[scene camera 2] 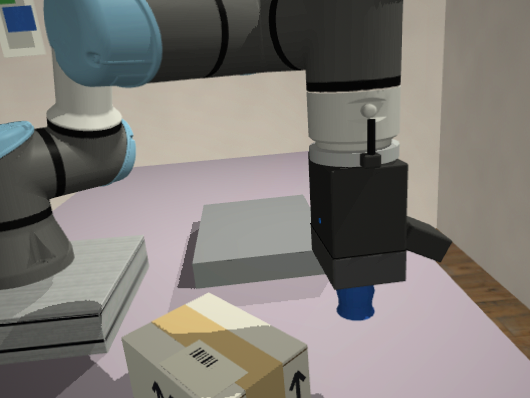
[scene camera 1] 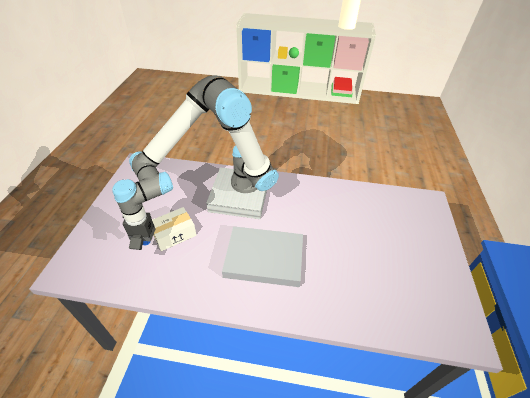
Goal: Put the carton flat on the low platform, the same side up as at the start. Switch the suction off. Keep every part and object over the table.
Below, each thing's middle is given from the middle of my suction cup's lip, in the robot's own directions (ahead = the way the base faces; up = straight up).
I see my suction cup 14 cm past the carton (scene camera 2: 208, 340), 5 cm to the right of it and 10 cm above it. Also, from my suction cup: low grey platform (scene camera 2: 258, 240): 5 cm behind, 48 cm to the left, 12 cm below.
